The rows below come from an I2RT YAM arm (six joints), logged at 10 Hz.
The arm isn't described. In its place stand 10 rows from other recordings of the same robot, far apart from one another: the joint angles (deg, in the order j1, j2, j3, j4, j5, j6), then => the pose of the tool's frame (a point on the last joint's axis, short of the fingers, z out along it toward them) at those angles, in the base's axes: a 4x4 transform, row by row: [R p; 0 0 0 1], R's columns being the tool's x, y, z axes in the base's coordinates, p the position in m.
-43.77 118.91 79.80 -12.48 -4.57 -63.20 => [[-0.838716 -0.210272 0.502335 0.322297], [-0.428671 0.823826 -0.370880 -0.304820], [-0.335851 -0.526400 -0.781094 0.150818], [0 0 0 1]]
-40.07 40.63 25.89 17.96 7.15 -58.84 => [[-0.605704 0.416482 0.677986 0.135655], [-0.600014 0.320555 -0.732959 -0.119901], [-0.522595 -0.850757 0.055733 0.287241], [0 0 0 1]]
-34.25 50.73 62.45 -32.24 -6.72 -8.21 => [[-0.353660 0.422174 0.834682 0.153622], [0.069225 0.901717 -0.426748 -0.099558], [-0.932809 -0.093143 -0.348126 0.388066], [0 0 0 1]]
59.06 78.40 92.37 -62.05 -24.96 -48.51 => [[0.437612 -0.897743 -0.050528 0.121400], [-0.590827 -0.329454 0.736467 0.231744], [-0.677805 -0.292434 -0.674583 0.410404], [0 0 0 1]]
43.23 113.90 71.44 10.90 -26.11 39.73 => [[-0.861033 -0.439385 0.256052 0.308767], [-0.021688 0.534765 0.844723 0.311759], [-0.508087 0.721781 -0.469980 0.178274], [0 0 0 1]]
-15.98 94.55 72.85 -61.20 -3.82 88.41 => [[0.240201 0.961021 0.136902 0.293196], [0.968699 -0.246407 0.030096 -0.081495], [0.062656 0.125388 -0.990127 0.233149], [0 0 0 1]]
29.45 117.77 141.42 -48.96 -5.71 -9.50 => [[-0.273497 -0.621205 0.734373 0.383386], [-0.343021 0.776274 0.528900 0.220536], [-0.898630 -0.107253 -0.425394 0.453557], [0 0 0 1]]
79.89 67.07 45.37 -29.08 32.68 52.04 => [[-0.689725 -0.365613 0.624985 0.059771], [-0.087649 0.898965 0.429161 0.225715], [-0.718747 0.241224 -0.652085 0.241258], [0 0 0 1]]
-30.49 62.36 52.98 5.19 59.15 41.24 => [[0.610555 0.791958 0.005102 0.192198], [0.032786 -0.018838 -0.999285 -0.148635], [-0.791295 0.610285 -0.037467 0.359900], [0 0 0 1]]
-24.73 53.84 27.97 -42.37 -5.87 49.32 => [[-0.260391 0.888543 0.377740 0.139054], [0.950488 0.304639 -0.061382 -0.060037], [-0.169615 0.343054 -0.923875 0.172118], [0 0 0 1]]
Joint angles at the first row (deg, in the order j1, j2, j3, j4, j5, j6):
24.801 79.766 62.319 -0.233 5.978 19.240
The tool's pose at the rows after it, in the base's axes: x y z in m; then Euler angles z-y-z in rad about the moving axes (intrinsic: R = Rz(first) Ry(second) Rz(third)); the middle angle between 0 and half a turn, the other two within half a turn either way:
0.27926, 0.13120, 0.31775, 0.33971, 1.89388, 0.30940
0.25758, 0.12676, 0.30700, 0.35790, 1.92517, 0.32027
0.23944, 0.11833, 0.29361, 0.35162, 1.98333, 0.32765
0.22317, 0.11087, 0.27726, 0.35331, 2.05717, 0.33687
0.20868, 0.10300, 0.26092, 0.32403, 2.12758, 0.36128
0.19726, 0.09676, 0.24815, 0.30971, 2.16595, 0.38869
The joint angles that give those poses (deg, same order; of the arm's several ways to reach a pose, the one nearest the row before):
25.863 75.327 57.881 -1.173 6.067 19.767
26.951 70.737 52.987 -2.673 6.042 20.595
27.152 66.656 48.768 -5.907 6.415 21.593
27.308 63.262 44.822 -9.608 6.242 22.617
27.415 60.265 41.144 -13.089 7.504 25.403
27.421 57.656 37.856 -14.681 8.000 27.731

